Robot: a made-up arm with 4 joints. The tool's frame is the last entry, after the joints.
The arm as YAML. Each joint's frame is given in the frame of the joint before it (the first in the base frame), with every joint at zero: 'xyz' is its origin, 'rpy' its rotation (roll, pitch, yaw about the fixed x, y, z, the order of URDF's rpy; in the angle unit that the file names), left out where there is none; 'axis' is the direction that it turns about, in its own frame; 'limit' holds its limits. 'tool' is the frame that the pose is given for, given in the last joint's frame.
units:
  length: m
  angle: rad
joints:
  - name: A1
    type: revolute
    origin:
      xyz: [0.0, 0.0, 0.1]
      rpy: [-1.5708, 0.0, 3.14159]
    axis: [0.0, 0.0, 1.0]
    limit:
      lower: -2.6
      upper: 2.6
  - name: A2
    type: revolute
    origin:
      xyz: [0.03, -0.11, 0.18]
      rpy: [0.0, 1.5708, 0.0]
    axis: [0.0, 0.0, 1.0]
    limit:
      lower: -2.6
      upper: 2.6
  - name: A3
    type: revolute
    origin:
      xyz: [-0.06, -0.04, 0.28]
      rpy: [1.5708, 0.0, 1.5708]
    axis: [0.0, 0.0, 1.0]
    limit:
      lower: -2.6
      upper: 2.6
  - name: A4
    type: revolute
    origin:
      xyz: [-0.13, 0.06, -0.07]
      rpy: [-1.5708, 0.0, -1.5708]
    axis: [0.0, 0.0, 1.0]
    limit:
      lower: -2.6
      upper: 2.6
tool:
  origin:
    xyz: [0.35, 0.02, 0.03]
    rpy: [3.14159, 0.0, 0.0]
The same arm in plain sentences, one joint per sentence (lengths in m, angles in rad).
The arm has four revolute joints in a row. What follows holds with every joint at zero, and every direction is one of the base frame's. Joint 1 is mounted 0.1 m along +z from the base frame's origin and turns about -y, from -2.6 to 2.6 rad. Joint 2 is mounted 0.03 m along -x and 0.18 m along -y and 0.11 m along +z from joint 1 and turns about -x, from -2.6 to 2.6 rad. Joint 3 is mounted 0.28 m along -x and 0.06 m along -y and 0.04 m along +z from joint 2 and turns about +y, from -2.6 to 2.6 rad. Joint 4 is mounted 0.06 m along -x and 0.07 m along -y and 0.13 m along +z from joint 3 and turns about -z, from -2.6 to 2.6 rad. The tool frame, which is the frame that the pose is given for, is mounted 0.35 m along +x and 0.02 m along -y and 0.03 m along -z from joint 4; its axes are the base frame's turned by roll 0, pitch 0 and yaw 0 rad (as in URDF: about the fixed x, then y, then z).
